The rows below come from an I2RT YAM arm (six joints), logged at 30 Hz.
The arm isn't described. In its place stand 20 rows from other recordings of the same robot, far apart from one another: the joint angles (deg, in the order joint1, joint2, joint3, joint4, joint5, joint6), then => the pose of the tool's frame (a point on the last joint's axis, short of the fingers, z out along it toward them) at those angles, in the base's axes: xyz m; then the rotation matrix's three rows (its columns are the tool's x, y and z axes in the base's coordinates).
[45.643 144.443 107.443 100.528 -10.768 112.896] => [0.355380 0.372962 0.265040], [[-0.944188 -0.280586 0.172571], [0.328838 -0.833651 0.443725], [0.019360 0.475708 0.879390]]
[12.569 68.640 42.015 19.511 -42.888 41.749] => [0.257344 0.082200 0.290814], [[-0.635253 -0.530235 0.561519], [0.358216 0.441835 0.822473], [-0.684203 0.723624 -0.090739]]
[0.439 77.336 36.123 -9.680 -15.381 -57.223] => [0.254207 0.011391 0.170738], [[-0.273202 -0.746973 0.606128], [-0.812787 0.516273 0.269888], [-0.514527 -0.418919 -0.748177]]
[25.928 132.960 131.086 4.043 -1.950 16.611] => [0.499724 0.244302 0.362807], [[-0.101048 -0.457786 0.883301], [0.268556 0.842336 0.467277], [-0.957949 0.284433 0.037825]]
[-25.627 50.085 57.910 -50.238 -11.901 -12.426] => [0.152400 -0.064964 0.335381], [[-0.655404 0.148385 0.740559], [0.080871 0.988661 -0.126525], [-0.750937 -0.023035 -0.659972]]
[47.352 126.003 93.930 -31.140 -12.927 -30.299] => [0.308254 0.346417 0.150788], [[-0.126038 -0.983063 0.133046], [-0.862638 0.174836 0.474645], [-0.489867 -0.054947 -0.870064]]
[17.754 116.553 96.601 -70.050 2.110 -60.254] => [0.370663 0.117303 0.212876], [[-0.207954 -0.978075 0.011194], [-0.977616 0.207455 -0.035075], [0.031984 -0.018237 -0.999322]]
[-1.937 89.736 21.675 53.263 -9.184 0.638] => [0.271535 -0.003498 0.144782], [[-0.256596 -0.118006 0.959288], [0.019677 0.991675 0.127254], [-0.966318 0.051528 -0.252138]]
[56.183 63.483 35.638 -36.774 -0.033 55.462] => [0.107823 0.160999 0.189327], [[-0.969578 -0.056912 0.238075], [0.032713 0.933746 0.356439], [-0.242587 0.353384 -0.903477]]
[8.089 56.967 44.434 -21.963 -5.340 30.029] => [0.215830 0.034022 0.278249], [[-0.593565 0.093562 0.799329], [0.418913 0.883975 0.207606], [-0.687163 0.458077 -0.563891]]
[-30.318 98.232 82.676 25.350 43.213 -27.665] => [0.340244 -0.227203 0.383880], [[-0.311198 0.909890 0.274327], [-0.210019 0.215679 -0.953611], [-0.926848 -0.354376 0.123976]]
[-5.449 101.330 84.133 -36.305 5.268 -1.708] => [0.386684 -0.040169 0.269254], [[-0.804328 0.125004 0.580887], [0.046911 0.987928 -0.147643], [-0.592331 -0.091503 -0.800482]]
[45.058 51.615 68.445 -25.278 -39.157 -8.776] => [0.106792 0.138833 0.433878], [[0.048494 -0.994309 0.094853], [-0.118888 0.088543 0.988952], [-0.991723 -0.059235 -0.113918]]
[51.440 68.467 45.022 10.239 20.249 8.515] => [0.181865 0.208379 0.292109], [[-0.218361 -0.496741 0.839980], [-0.051066 0.865389 0.498492], [-0.974531 0.065957 -0.214334]]
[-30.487 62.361 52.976 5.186 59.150 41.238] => [0.192210 -0.148628 0.359866], [[0.610418 0.792063 0.005149], [0.032881 -0.018844 -0.999282], [-0.791397 0.610149 -0.037547]]
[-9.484 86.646 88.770 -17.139 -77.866 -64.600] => [0.327143 -0.019364 0.424978], [[0.700449 -0.615472 0.361338], [-0.309525 0.194229 0.930843], [-0.643091 -0.763851 -0.054457]]
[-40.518 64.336 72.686 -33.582 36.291 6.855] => [0.162866 -0.166907 0.402623], [[-0.210662 0.962710 0.169736], [0.306588 0.229938 -0.923652], [-0.928238 -0.142539 -0.343594]]
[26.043 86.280 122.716 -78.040 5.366 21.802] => [0.222645 0.105093 0.498059], [[-0.692904 -0.125959 0.709943], [0.072965 0.967319 0.242836], [-0.717329 0.220063 -0.661069]]
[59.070 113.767 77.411 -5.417 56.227 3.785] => [0.246000 0.352975 0.195716], [[-0.352108 -0.135263 0.926134], [-0.516235 0.853447 -0.071621], [-0.780719 -0.503321 -0.370333]]
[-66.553 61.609 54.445 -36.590 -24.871 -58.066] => [0.101999 -0.197548 0.301214], [[-0.749342 0.142796 0.646604], [-0.207296 0.876805 -0.433867], [-0.628900 -0.459153 -0.627426]]
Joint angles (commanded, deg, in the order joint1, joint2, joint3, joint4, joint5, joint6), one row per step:
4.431, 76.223, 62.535, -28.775, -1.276, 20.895
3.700, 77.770, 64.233, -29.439, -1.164, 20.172
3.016, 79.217, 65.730, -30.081, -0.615, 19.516
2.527, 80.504, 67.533, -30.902, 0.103, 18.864
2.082, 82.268, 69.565, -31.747, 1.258, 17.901
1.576, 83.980, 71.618, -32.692, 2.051, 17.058
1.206, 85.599, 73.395, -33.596, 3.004, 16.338
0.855, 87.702, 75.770, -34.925, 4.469, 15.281
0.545, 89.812, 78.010, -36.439, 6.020, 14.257
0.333, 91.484, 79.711, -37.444, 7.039, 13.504
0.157, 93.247, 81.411, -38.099, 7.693, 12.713
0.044, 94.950, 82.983, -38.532, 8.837, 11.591
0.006, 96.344, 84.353, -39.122, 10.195, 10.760
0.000, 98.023, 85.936, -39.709, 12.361, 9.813
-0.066, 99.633, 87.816, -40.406, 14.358, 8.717
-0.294, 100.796, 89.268, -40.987, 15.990, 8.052
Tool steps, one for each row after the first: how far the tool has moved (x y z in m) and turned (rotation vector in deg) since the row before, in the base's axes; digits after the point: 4 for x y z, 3 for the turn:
0.0065, -0.0034, 0.0015, -0.641, 0.453, -0.323
0.0060, -0.0036, 0.0007, -0.887, 0.531, -0.634
0.0056, -0.0028, 0.0029, -0.981, 0.255, -0.557
0.0074, -0.0028, 0.0016, -1.518, 0.528, -0.603
0.0071, -0.0031, 0.0016, -1.176, 0.591, -0.476
0.0064, -0.0025, 0.0004, -1.202, 0.749, -0.526
0.0082, -0.0028, 0.0004, -1.808, 1.093, -0.600
0.0077, -0.0027, -0.0009, -1.851, 1.455, -0.604
0.0063, -0.0019, -0.0011, -1.267, 1.052, -0.322
0.0070, -0.0015, -0.0015, -1.010, 0.815, -0.003
0.0069, -0.0014, -0.0017, -1.591, 0.722, 0.008
0.0054, -0.0011, -0.0014, -1.571, 0.751, -0.261
0.0065, -0.0014, -0.0020, -2.273, 0.868, -0.629
0.0065, -0.0016, -0.0002, -2.230, 0.681, -0.455
0.0046, -0.0025, 0.0002, -1.683, 0.471, -0.716

